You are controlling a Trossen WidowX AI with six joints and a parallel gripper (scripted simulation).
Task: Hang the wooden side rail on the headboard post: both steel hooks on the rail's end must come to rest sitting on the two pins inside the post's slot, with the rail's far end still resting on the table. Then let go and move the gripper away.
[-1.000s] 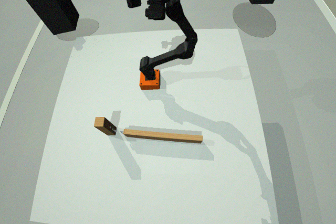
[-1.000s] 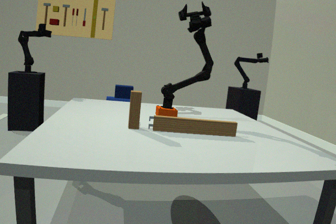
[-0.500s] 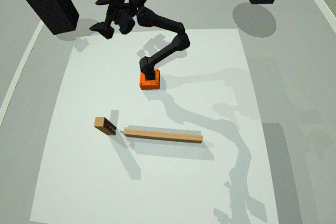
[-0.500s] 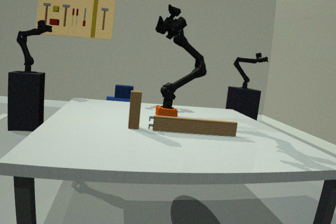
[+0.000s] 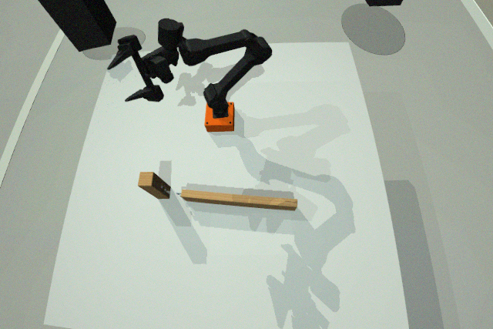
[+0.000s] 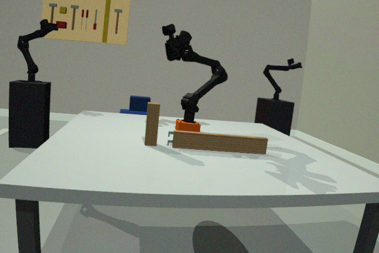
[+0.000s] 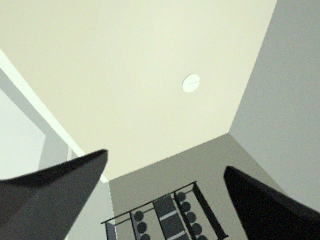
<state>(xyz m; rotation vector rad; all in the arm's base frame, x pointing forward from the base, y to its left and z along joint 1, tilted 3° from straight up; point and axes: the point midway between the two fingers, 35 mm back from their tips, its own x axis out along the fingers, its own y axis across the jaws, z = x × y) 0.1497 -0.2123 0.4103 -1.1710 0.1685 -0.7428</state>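
Right now my gripper tip is 140 mm short of the headboard post, 40 mm to the left of it and 400 mm above it.
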